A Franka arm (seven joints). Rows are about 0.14 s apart.
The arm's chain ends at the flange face. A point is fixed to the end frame.
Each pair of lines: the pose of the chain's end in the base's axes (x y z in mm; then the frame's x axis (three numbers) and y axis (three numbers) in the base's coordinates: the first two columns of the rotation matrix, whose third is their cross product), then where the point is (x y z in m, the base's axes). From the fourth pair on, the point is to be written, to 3 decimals.
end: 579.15, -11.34, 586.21, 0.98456, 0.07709, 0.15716, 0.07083, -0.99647, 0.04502
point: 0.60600 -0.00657 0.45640
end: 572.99, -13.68, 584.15, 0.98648, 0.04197, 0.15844, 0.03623, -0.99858, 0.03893
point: 0.60012 -0.00904 0.45440
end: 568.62, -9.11, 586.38, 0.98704, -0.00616, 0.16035, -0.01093, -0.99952, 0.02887
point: 0.59620 -0.00445 0.45672
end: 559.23, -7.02, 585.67, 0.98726, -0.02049, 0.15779, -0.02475, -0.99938, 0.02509
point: 0.587 -0.002 0.456
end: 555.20, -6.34, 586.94, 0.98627, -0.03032, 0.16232, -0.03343, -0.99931, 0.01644
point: 0.583 -0.001 0.457
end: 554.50, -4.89, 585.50, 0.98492, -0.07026, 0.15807, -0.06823, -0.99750, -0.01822
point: 0.582 0.004 0.456
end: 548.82, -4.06, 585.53, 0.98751, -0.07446, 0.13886, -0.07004, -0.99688, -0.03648
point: 0.574 0.008 0.456
